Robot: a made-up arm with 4 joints.
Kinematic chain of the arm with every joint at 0, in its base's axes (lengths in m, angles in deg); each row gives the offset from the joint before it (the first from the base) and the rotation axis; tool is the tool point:
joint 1: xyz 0 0 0.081 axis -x
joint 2: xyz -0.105 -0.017 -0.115 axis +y
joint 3: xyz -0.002 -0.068 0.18 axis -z
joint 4: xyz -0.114 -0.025 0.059 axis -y
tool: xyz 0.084 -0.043 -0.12
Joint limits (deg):
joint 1: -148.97..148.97
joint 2: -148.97..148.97
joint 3: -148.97..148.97
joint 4: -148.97..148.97
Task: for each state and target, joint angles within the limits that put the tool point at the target. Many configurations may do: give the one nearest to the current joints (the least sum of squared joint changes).
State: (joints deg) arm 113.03 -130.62 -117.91 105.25
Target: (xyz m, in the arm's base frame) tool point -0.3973 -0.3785 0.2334
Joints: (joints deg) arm 91.52 -146.73 -113.85 136.66
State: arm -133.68 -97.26 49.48 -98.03
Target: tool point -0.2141 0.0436 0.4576
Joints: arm -148.97 -126.80 78.85 -119.60
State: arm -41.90 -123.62 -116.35 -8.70
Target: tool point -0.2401 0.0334 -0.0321
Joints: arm -53.23 -113.84 -128.44 -2.63
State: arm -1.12 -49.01 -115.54 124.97
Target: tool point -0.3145 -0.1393 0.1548
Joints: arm -39.10 -49.52 -108.31 92.53
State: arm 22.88 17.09 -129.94 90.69
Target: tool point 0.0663 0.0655 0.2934
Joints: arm 35.12 16.41 -128.84 111.77
